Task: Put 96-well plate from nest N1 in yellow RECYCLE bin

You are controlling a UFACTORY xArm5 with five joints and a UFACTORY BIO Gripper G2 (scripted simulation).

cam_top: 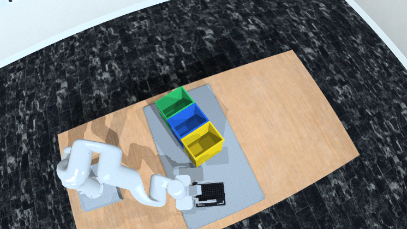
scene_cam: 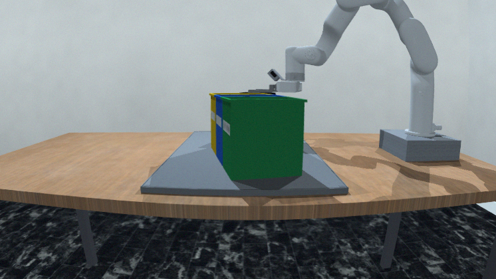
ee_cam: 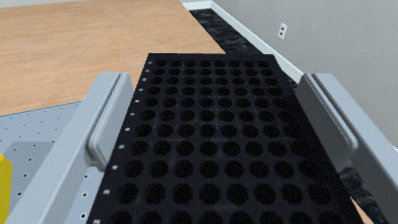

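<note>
The yellow recycle bin is 7 cm ahead of my hand, 26 cm to the left of it and 9 cm below it. From my hand the other things lie so: black 96-well plate (1 cm below); then plate nest N1 (17 cm below); then blue bin (5 cm ahead, 39 cm to the left, 9 cm below).
</note>
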